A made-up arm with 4 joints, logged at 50 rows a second.
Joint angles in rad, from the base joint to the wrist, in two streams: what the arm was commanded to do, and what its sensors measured. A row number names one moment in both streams.
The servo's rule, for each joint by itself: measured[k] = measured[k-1] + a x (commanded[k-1-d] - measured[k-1]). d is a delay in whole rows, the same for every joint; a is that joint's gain. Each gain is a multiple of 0.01, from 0.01 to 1. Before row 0 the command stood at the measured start. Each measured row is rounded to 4 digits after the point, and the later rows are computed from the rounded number. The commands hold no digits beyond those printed.
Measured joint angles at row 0: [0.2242 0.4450 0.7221 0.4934]
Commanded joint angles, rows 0 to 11: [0.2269 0.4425 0.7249 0.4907]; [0.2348 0.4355 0.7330 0.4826]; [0.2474 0.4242 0.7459 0.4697]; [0.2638 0.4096 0.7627 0.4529]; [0.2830 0.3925 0.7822 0.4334]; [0.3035 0.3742 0.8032 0.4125]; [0.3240 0.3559 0.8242 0.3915]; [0.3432 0.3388 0.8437 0.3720]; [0.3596 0.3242 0.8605 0.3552]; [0.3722 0.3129 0.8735 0.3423]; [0.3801 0.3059 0.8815 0.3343]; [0.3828 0.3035 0.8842 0.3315]
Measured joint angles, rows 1 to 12: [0.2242 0.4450 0.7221 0.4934]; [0.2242 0.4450 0.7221 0.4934]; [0.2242 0.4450 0.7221 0.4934]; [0.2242 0.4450 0.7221 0.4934]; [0.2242 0.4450 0.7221 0.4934]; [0.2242 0.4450 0.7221 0.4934]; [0.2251 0.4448 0.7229 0.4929]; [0.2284 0.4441 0.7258 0.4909]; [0.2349 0.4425 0.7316 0.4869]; [0.2447 0.4399 0.7406 0.4804]; [0.2577 0.4361 0.7527 0.4715]; [0.2733 0.4311 0.7673 0.4603]
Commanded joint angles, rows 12 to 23: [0.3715 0.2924 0.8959 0.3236]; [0.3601 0.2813 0.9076 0.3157]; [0.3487 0.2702 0.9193 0.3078]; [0.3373 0.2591 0.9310 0.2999]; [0.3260 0.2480 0.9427 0.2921]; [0.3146 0.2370 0.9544 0.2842]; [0.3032 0.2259 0.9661 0.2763]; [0.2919 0.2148 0.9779 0.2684]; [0.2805 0.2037 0.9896 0.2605]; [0.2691 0.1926 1.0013 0.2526]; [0.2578 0.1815 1.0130 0.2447]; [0.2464 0.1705 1.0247 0.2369]
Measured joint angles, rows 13 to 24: [0.2905 0.4251 0.7838 0.4472]; [0.3084 0.4182 0.8012 0.4329]; [0.3258 0.4107 0.8184 0.4181]; [0.3416 0.4029 0.8344 0.4037]; [0.3547 0.3951 0.8481 0.3905]; [0.3643 0.3878 0.8586 0.3793]; [0.3667 0.3802 0.8694 0.3687]; [0.3645 0.3723 0.8805 0.3586]; [0.3591 0.3641 0.8918 0.3489]; [0.3517 0.3557 0.9032 0.3396]; [0.3430 0.3471 0.9147 0.3306]; [0.3333 0.3383 0.9262 0.3218]
